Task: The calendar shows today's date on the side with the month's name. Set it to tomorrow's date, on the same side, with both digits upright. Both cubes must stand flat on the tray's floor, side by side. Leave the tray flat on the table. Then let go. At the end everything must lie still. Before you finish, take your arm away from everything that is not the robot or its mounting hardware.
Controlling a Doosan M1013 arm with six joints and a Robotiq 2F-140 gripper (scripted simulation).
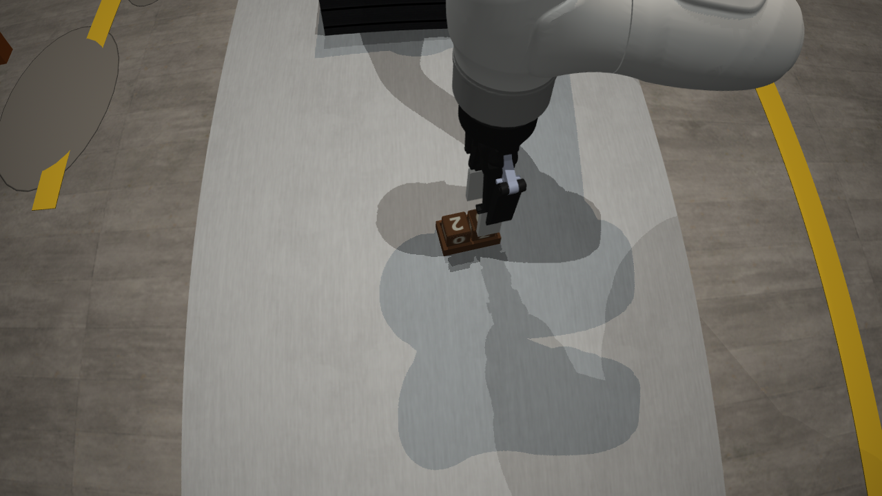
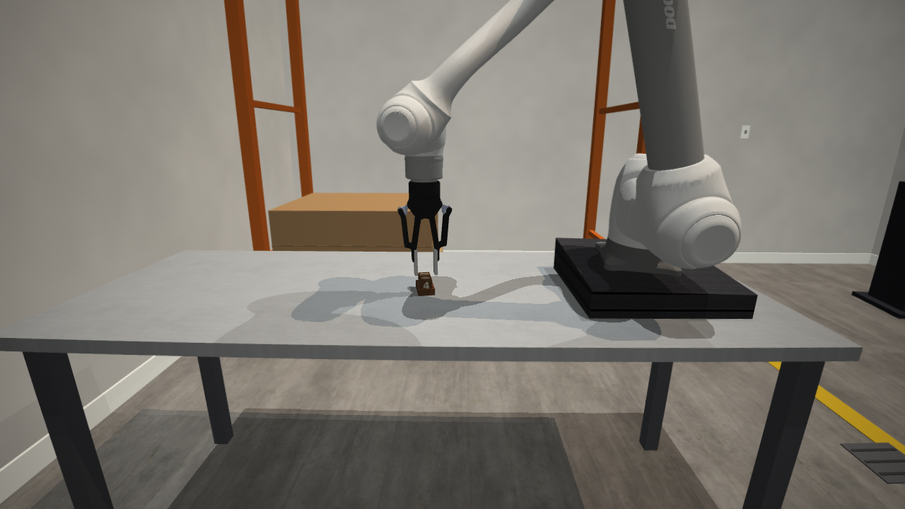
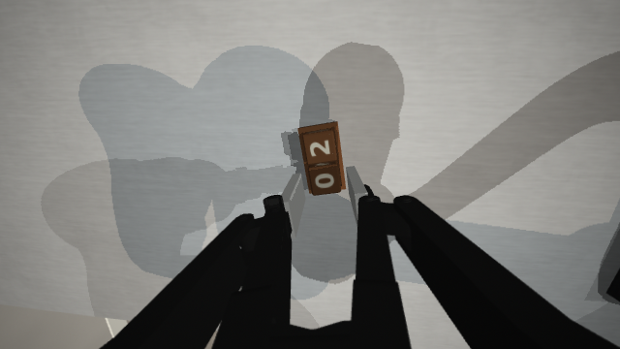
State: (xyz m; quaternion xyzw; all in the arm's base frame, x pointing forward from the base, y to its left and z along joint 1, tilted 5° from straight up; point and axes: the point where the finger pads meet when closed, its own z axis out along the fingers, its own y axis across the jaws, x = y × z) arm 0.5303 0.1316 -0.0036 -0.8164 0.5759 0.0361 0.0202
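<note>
Now: the brown calendar tray 7 cm below my hand and 1 cm to the right of it.
</note>
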